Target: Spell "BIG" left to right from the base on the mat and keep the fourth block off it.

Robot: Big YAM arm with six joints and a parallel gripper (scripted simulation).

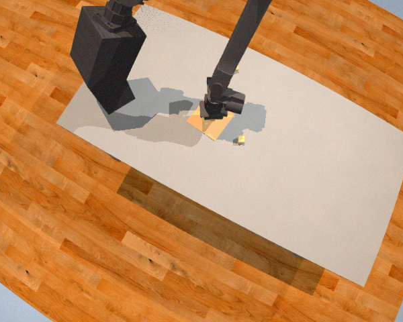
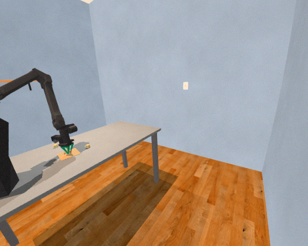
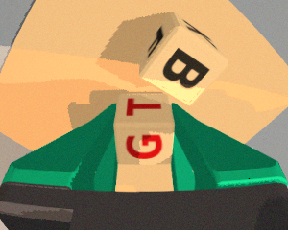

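My gripper is now 1 cm past the mat and 1 cm above it. Round my hand: block: 8 cm behind, 24 cm to the left.
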